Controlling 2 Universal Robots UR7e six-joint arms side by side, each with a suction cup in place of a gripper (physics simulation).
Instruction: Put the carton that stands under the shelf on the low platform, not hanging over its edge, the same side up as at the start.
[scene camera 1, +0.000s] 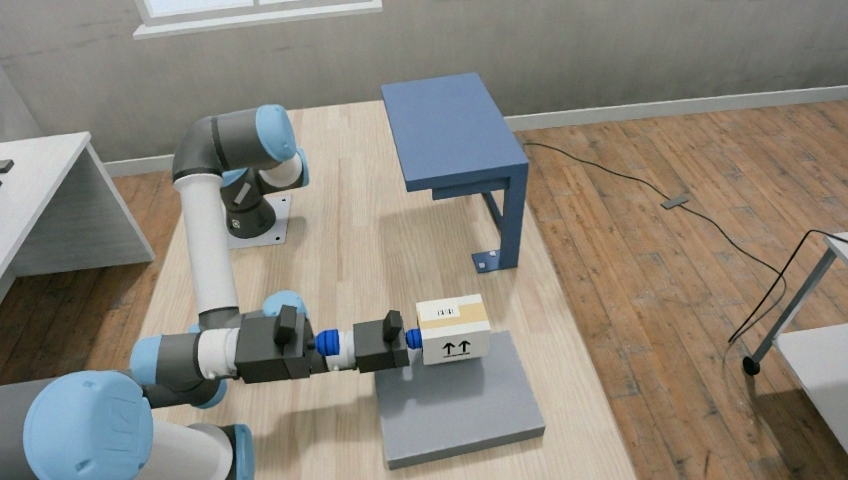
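Pixels of known places: left end effector, tool point: (428, 336); right end effector, tool point: (338, 341); left arm's base, origin of the base link: (252, 221).
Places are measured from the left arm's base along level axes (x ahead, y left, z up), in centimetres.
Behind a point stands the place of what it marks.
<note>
The white carton (455, 342) {x 54.5, y -62.7, z 15.7 cm} with a tan tape band is upright, its two black arrows pointing up. It is over the back part of the low grey platform (464, 422) {x 54.5, y -74.5, z 4.8 cm}. Its shadow falls on the platform in front of it, and it appears to be held a little above the surface; the exact gap is hard to tell. My left gripper (414, 338), a blue suction cup, is pressed sideways against the carton's left face and holds it. My right gripper (327, 343), also a blue cup, points right and is empty, apart from the carton, beside the left arm's wrist.
The blue shelf (455, 127) {x 61.8, y -13.1, z 34.3 cm} stands on the wooden table (339, 237) {x 27.4, y -11.3, z 0.0 cm} behind the carton, its foot plate bolted near the right edge. Both arms reach in from the left, close together. A white desk (44, 160) and a cart (797, 303) stand off the table.
</note>
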